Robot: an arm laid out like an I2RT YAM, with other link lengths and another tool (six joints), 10 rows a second.
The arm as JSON. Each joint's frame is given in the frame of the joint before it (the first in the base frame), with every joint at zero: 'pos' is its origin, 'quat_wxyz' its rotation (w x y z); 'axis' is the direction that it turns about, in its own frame. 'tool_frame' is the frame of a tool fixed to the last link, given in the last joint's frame.
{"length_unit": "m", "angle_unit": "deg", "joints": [
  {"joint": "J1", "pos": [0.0, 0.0, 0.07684], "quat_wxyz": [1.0, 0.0, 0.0, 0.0], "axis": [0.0, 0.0, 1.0]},
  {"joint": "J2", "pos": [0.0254, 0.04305, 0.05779], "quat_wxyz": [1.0, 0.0, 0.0, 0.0], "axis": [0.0, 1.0, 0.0]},
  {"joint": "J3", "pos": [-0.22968, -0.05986, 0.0], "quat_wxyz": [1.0, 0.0, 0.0, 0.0], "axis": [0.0, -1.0, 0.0]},
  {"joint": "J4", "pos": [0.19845, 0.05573, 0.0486], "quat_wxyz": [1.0, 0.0, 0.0, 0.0], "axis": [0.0, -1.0, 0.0]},
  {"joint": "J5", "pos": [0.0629, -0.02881, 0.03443], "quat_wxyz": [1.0, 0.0, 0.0, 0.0], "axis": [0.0, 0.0, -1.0]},
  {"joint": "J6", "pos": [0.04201, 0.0, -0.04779], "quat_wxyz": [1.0, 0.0, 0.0, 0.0], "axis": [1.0, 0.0, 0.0]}
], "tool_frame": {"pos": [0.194, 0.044, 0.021], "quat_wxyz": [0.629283, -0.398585, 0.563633, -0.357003]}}
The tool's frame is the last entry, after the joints.
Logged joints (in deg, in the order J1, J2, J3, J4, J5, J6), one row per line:
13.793, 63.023, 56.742, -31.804, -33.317, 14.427
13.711, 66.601, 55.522, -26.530, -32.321, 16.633
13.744, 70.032, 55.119, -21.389, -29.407, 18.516
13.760, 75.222, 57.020, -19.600, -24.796, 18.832
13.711, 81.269, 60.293, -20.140, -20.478, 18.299
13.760, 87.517, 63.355, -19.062, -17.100, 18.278
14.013, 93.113, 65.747, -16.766, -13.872, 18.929
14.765, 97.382, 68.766, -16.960, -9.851, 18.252
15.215, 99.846, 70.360, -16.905, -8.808, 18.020
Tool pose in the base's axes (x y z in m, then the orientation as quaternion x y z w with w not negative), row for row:
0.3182, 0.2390, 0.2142, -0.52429, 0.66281, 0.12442, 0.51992
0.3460, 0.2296, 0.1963, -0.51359, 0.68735, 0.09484, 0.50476
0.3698, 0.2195, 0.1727, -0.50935, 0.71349, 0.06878, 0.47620
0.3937, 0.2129, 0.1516, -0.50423, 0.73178, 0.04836, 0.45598
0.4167, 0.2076, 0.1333, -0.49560, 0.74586, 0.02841, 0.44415
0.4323, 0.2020, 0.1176, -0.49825, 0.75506, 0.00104, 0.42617
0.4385, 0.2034, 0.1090, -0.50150, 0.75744, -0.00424, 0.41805
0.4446, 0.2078, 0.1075, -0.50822, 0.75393, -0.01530, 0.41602
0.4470, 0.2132, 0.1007, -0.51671, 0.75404, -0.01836, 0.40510
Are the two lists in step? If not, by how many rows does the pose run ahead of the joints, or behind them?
The pose runs 2 rows ahead of the joints: the pose in row i belongs to the joints in row i + 2.
